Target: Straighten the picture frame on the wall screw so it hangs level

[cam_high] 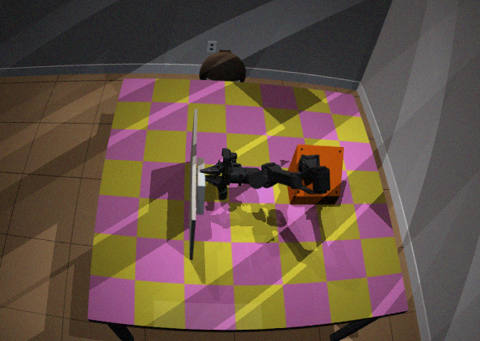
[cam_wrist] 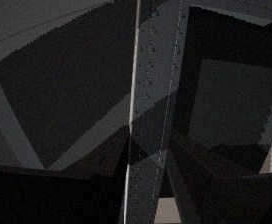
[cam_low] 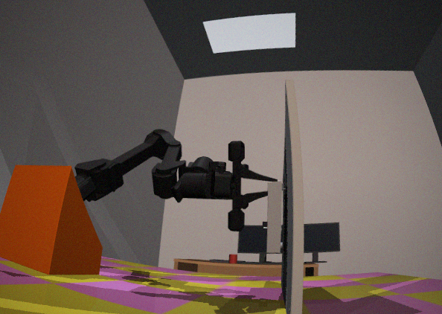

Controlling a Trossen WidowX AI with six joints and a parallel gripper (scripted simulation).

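The picture frame lies 20 mm to the left of my gripper tip and 50 mm below it. Also, from my gripper tip: thin upright wall panel (20 mm ahead, 70 mm below).
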